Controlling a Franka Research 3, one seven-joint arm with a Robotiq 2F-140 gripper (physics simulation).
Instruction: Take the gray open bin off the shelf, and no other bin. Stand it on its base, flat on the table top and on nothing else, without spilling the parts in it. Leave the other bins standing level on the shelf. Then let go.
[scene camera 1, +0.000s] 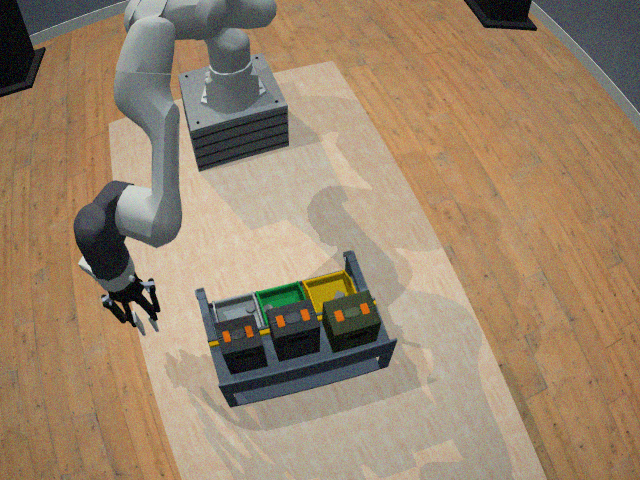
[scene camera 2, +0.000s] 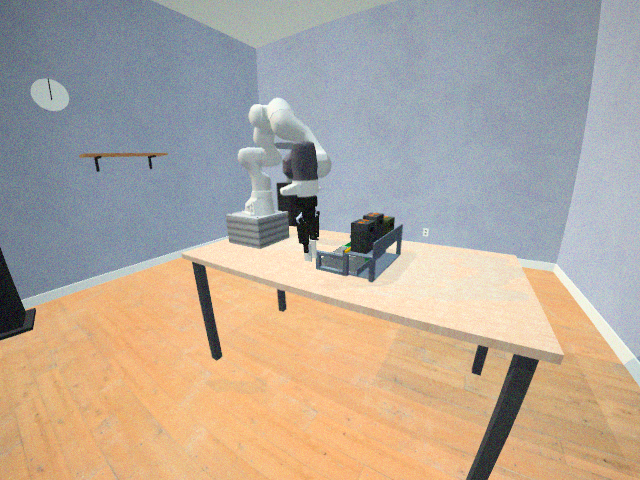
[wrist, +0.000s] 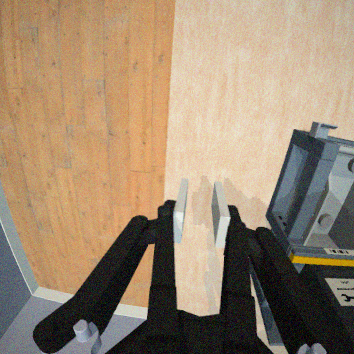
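Note:
The gray open bin (scene camera 1: 235, 308) (wrist: 333, 197) stands in the blue-gray shelf (scene camera 1: 310, 367) (scene camera 2: 386, 242) (wrist: 311, 192), at the left end of the bin row in scene camera 1, with small parts in it. A dark box in front covers part of it. The gray bin is hard to make out in scene camera 2. My gripper (scene camera 1: 148, 329) (scene camera 2: 310, 254) (wrist: 199, 191) is partly open and empty, its fingers pointing down. It hangs outside the shelf's left end in scene camera 1, apart from the shelf and bin. In the wrist view the bin is to the right of the fingers.
A green bin (scene camera 1: 281, 296) and a yellow bin (scene camera 1: 329, 286) stand beside the gray one. Two black boxes (scene camera 1: 242, 357) (scene camera 1: 296, 346) and an olive box (scene camera 1: 351, 330) stand along the shelf's other side. The arm's gray base block (scene camera 1: 240, 138) stands behind, on the table (scene camera 1: 232, 258) (scene camera 2: 465, 294).

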